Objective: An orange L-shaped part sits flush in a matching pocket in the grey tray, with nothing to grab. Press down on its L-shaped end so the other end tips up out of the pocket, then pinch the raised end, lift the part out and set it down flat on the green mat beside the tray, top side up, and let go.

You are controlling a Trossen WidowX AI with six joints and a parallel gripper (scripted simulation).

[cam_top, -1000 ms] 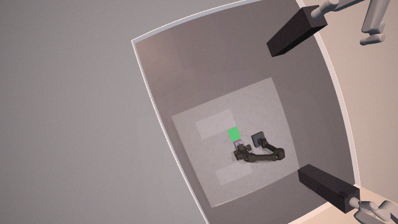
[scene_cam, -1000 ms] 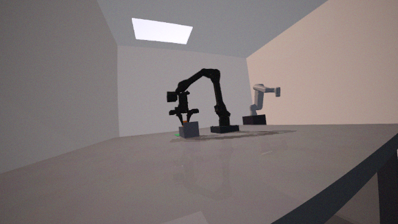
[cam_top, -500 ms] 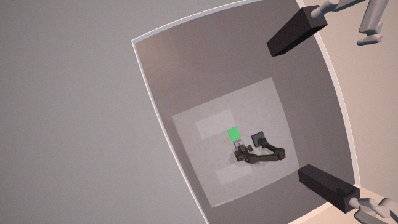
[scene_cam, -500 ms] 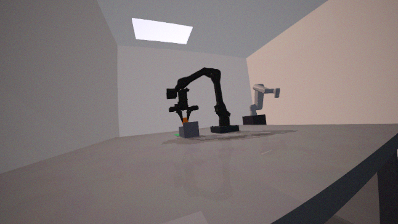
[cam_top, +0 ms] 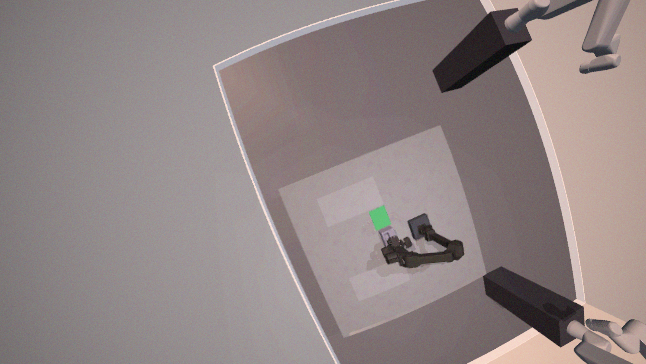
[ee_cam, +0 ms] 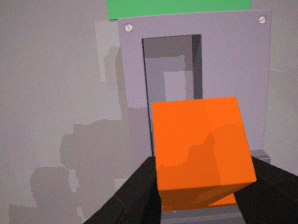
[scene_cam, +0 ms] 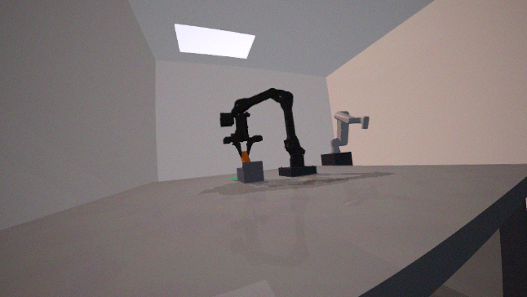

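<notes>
Right now my gripper tip is 15 cm to the left of the green mat and 13 cm above it. Round my gripper tip: orange L-shaped part (2 cm behind, 3 cm to the left, 3 cm below).
</notes>
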